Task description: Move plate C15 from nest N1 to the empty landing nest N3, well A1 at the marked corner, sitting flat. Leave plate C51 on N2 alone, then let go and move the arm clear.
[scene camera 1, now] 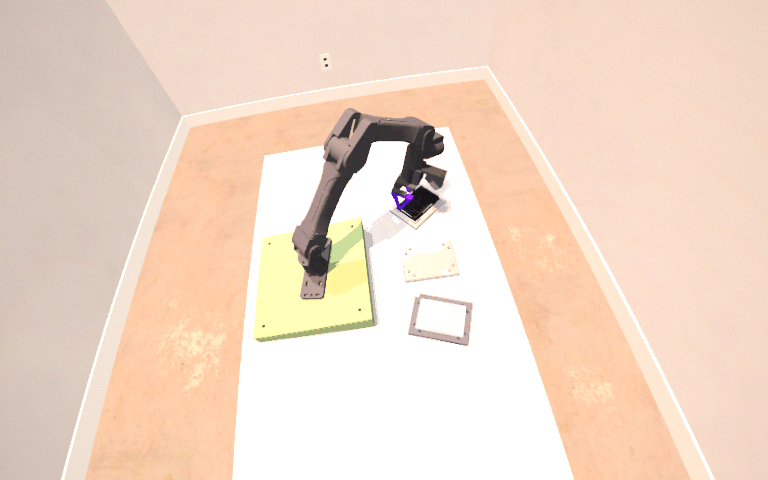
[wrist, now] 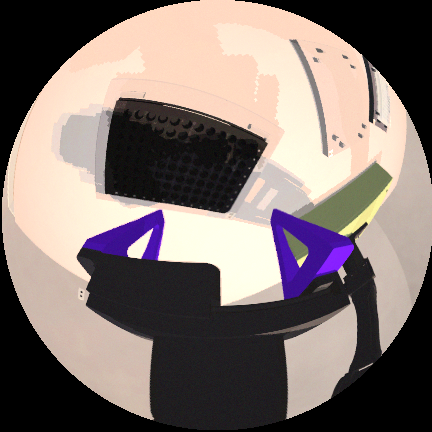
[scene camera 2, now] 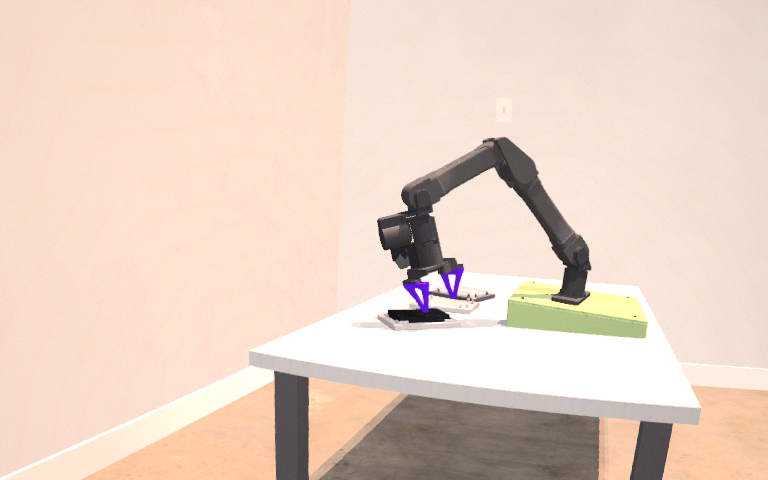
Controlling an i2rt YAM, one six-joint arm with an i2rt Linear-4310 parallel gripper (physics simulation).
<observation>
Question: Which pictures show the black perforated plate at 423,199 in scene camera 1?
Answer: Scene camera 1, the wrist view and scene camera 2: all of them.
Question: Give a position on a grey-framed plate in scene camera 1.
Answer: At 435,316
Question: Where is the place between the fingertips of my gripper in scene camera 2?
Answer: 440,305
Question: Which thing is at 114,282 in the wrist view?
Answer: My gripper.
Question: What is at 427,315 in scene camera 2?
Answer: A black perforated plate.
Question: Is my gripper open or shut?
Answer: Open.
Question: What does my gripper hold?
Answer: Nothing.
</observation>
